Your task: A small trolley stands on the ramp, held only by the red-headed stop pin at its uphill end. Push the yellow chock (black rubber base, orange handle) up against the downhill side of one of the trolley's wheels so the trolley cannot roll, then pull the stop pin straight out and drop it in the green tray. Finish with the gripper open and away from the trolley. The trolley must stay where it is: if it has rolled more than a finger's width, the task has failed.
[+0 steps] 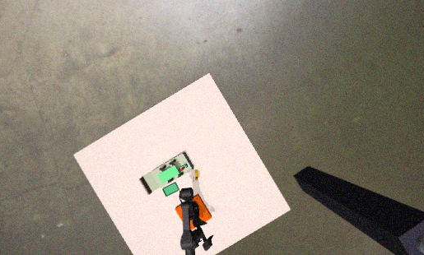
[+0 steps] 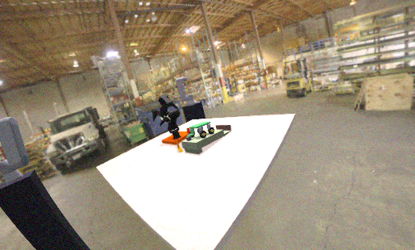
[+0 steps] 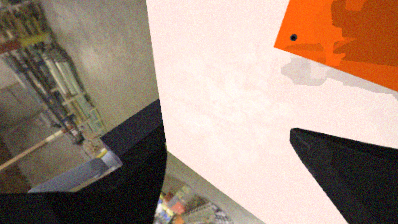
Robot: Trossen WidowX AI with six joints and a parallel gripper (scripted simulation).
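Right now the yellow chock is 330 mm ahead of my gripper tip, 180 mm below it and 80 mm to the right of it. Round my gripper tip: trolley: 470 mm ahead, 90 mm below, 50 mm to the left; red-headed stop pin: 440 mm ahead, 70 mm below, 50 mm to the right; green tray: 340 mm ahead, 200 mm below, 170 mm to the left.
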